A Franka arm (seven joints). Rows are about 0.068 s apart.
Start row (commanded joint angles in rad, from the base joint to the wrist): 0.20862 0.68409 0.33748 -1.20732 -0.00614 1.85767 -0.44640
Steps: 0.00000 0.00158 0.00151 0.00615 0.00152 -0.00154 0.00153; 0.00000 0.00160 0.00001 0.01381 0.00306 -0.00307 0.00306; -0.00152 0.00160 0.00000 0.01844 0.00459 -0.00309 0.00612; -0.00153 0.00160 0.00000 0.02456 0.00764 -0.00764 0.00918; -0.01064 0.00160 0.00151 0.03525 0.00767 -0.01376 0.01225; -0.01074 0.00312 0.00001 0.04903 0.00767 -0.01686 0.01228; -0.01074 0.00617 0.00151 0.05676 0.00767 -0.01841 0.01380; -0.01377 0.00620 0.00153 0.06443 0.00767 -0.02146 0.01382; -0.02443 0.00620 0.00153 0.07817 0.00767 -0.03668 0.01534; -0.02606 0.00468 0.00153 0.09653 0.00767 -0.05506 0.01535; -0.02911 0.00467 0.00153 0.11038 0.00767 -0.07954 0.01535; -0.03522 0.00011 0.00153 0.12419 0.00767 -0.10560 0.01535; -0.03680 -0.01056 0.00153 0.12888 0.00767 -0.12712 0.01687; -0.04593 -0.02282 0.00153 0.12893 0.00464 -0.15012 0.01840; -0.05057 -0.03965 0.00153 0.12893 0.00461 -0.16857 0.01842; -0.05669 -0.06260 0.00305 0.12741 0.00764 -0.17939 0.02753; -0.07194 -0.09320 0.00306 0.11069 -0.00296 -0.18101 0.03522; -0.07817 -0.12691 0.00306 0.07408 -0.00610 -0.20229 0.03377
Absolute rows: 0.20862 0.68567 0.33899 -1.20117 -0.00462 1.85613 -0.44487; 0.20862 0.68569 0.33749 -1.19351 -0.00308 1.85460 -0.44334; 0.20710 0.68569 0.33748 -1.18888 -0.00155 1.85458 -0.44028; 0.20709 0.68569 0.33748 -1.18276 0.00150 1.85003 -0.43722; 0.19798 0.68569 0.33899 -1.17207 0.00153 1.84391 -0.43415; 0.19788 0.68721 0.33749 -1.15829 0.00153 1.84081 -0.43412; 0.19788 0.69026 0.33899 -1.15056 0.00153 1.83926 -0.43260; 0.19485 0.69029 0.33901 -1.14289 0.00153 1.83621 -0.43258; 0.18419 0.69029 0.33901 -1.12915 0.00153 1.82099 -0.43106; 0.18256 0.68877 0.33901 -1.11079 0.00153 1.80261 -0.43105; 0.17951 0.68876 0.33901 -1.09694 0.00153 1.77813 -0.43105; 0.17340 0.68420 0.33901 -1.08313 0.00153 1.75207 -0.43105; 0.17182 0.67353 0.33901 -1.07844 0.00153 1.73055 -0.42953; 0.16269 0.66127 0.33901 -1.07839 -0.00150 1.70755 -0.42800; 0.15805 0.64444 0.33901 -1.07839 -0.00153 1.68910 -0.42798; 0.15193 0.62149 0.34053 -1.07991 0.00150 1.67828 -0.41887; 0.13668 0.59089 0.34054 -1.09663 -0.00910 1.67666 -0.41118; 0.13045 0.55718 0.34054 -1.13324 -0.01224 1.65538 -0.41263
